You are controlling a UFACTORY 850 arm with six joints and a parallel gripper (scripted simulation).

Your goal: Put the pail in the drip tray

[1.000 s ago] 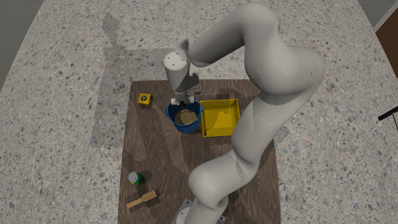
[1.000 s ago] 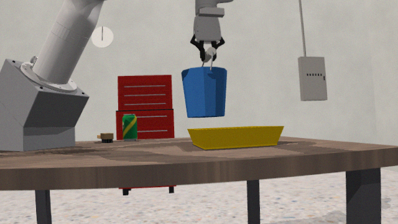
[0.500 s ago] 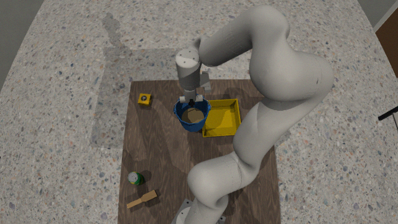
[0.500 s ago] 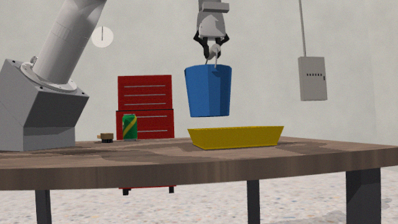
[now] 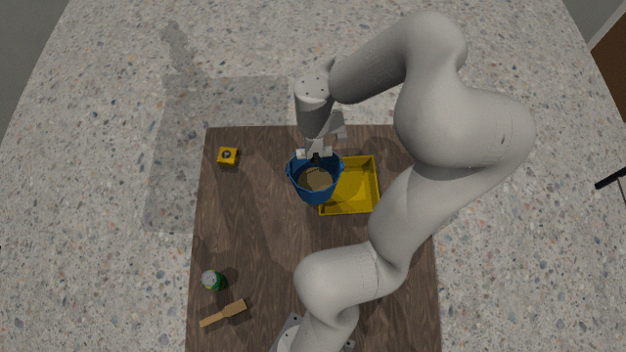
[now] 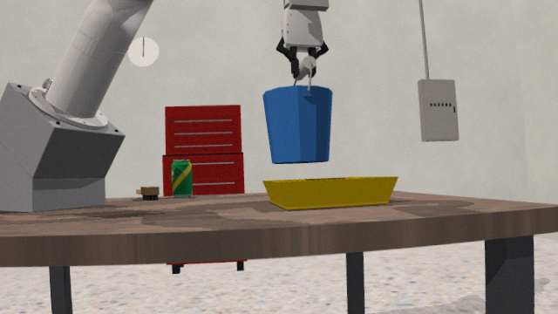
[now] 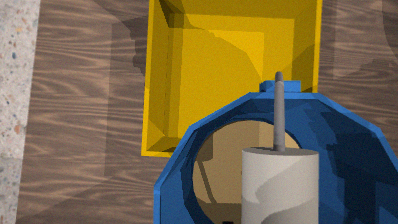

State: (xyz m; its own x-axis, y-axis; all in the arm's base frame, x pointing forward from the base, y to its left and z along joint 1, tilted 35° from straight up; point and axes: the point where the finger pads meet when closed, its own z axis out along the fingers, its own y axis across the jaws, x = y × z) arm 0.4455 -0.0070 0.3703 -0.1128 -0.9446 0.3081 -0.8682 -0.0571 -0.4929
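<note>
The blue pail lies 10 mm behind my hand and 90 mm below it. Also, from my hand: yellow drip tray 20 mm behind, 120 mm to the right, 310 mm below; then pail handle 10 mm behind, 30 mm below.
</note>
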